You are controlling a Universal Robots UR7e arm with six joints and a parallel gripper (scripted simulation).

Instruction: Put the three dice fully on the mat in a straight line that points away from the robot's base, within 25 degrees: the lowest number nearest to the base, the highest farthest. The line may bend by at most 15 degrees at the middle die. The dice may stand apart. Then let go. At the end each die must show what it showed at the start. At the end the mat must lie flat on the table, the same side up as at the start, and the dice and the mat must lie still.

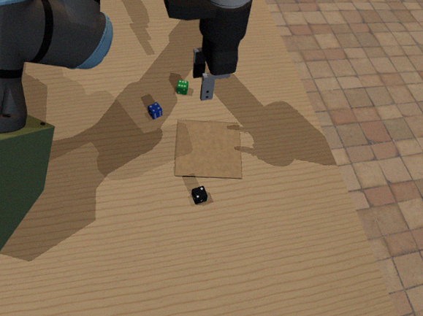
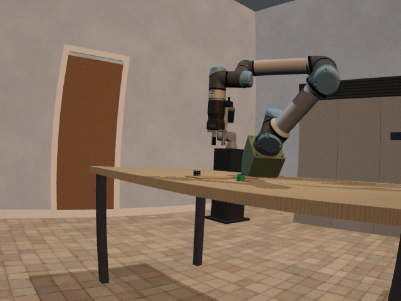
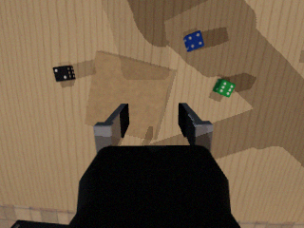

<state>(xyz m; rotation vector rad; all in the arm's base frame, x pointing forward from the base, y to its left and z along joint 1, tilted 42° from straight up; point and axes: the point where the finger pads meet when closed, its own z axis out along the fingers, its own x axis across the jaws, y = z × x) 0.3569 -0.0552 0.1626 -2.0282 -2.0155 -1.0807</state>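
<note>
My gripper is now 160 mm to the left of the black die, 150 mm above it and 20 mm past it. Round my hand: blue die: 150 mm below, 100 mm behind, 50 mm to the left; then green die: 150 mm below, 120 mm to the left, 30 mm behind; then mat: 160 mm below, 50 mm to the right, 20 mm ahead.
</note>
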